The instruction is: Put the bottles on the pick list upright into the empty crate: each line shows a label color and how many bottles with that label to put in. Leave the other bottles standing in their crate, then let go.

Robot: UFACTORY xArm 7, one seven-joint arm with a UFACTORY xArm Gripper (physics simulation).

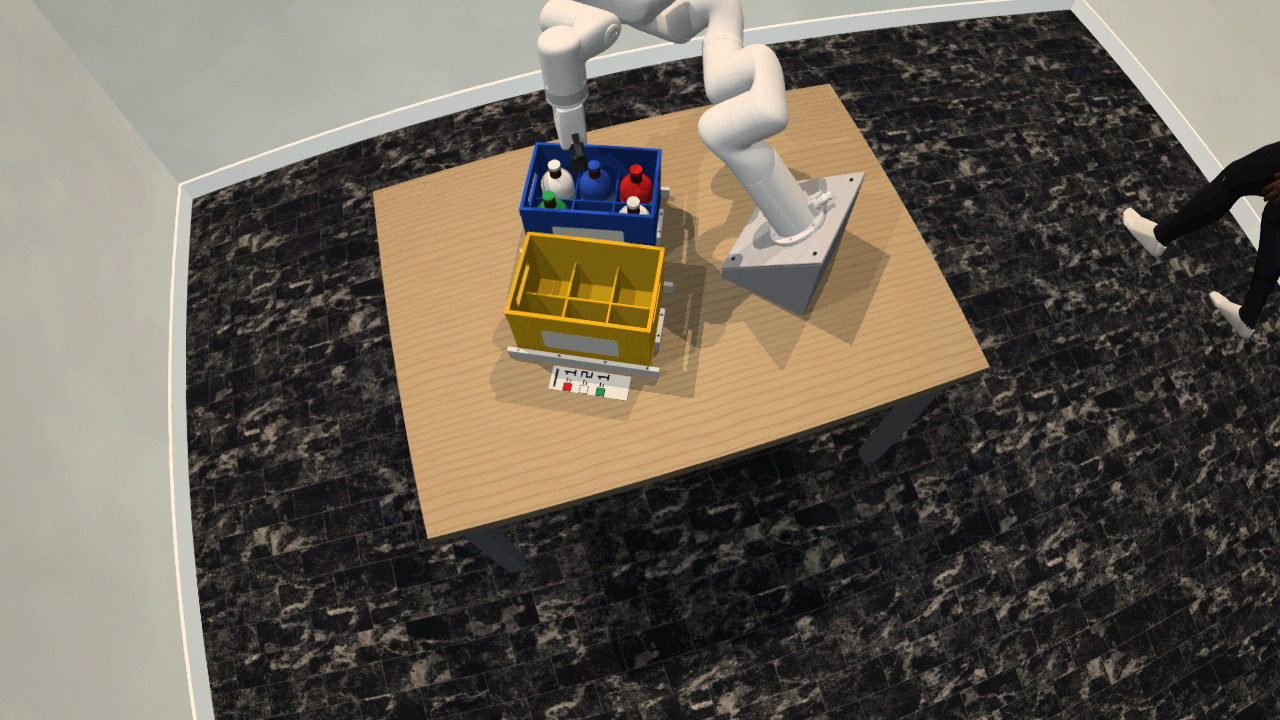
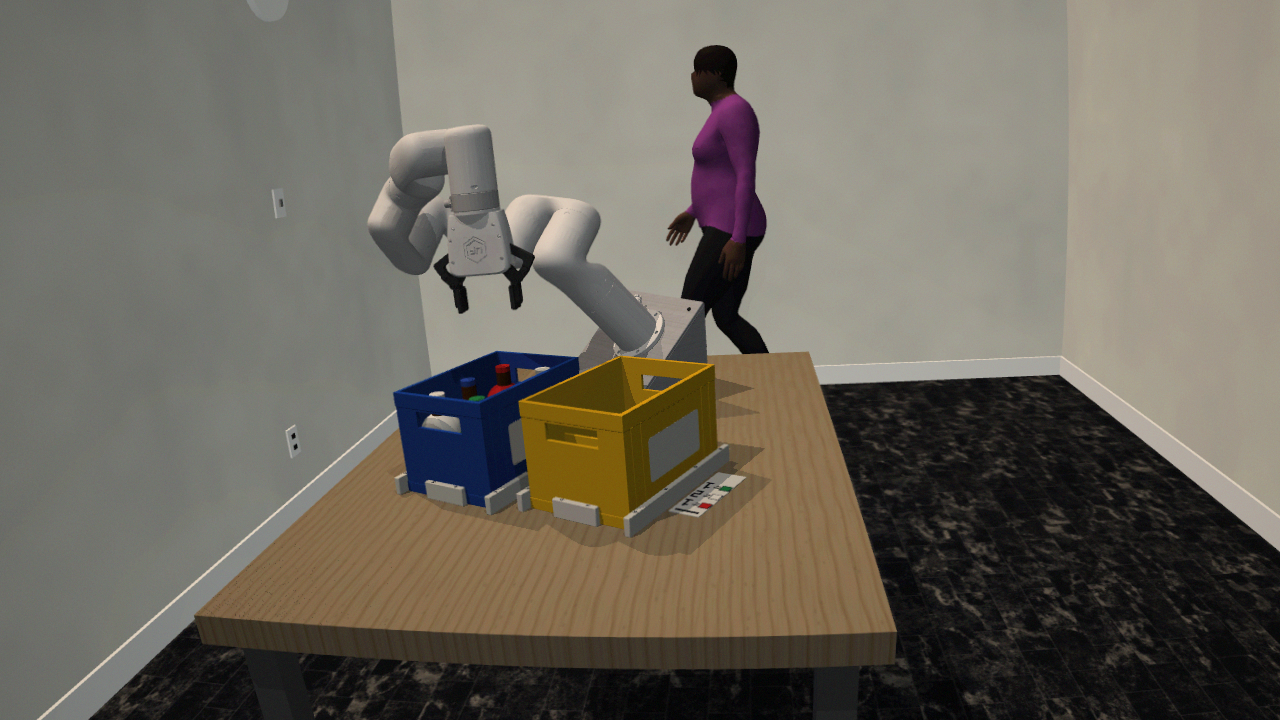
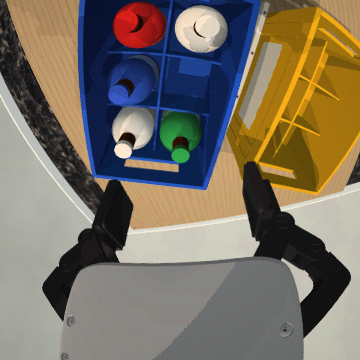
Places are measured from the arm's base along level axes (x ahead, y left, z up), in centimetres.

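Where they show: gripper, between the fingertips: (image 1: 575, 153) (image 2: 489, 310) (image 3: 181, 185); arm's base, origin of its link: (image 1: 798, 224) (image 2: 640, 336).
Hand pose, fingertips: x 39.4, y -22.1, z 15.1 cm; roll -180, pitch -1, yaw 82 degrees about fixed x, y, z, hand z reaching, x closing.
Each offset is from my fingertips to the top centre of the thing. "spot": to the spot under its first point. Level surfaces: height alone.
The blue crate {dz -11.6, dx -3.2, dy -2.2 cm} (image 1: 537, 221) (image 2: 438, 461) (image 3: 90, 125) holds upright bottles: red {dz -12.8, dx -12.9, dy -1.9 cm} (image 1: 635, 186) (image 2: 502, 379) (image 3: 150, 30), blue {dz -12.8, dx -5.1, dy -6.5 cm} (image 1: 595, 182) (image 3: 137, 80), green {dz -12.8, dx +6.3, dy -2.3 cm} (image 1: 549, 197) (image 3: 181, 131), a white bottle {dz -12.8, dx +2.7, dy -10.0 cm} (image 1: 556, 183) (image 2: 442, 422) (image 3: 135, 127) beside the green one, and another white bottle {dz -12.8, dx -9.2, dy +6.1 cm} (image 1: 633, 205) (image 3: 192, 37) beside the red one. One compartment, between green and white, is empty. The yellow crate {dz -11.6, dx +6.1, dy +20.7 cm} (image 1: 626, 344) (image 2: 572, 474) (image 3: 288, 85) has empty compartments. The pick list {spot: dz -28.9, dx +6.2, dy +37.1 cm} (image 1: 619, 389) (image 2: 735, 480) reads red 1, white 2, green 1. My gripper (image 1: 580, 164) (image 2: 487, 308) (image 3: 181, 185) is open and empty, above the blue crate.
Light rails {dz -26.1, dx +11.1, dy +29.3 cm} (image 1: 581, 360) (image 2: 675, 492) edge the crates on the wooden table {dz -29.1 cm} (image 1: 760, 385) (image 2: 429, 582). The crates stand side by side. The arm's slanted base (image 1: 778, 284) stands beside them. A person (image 2: 726, 179) is beyond the table.
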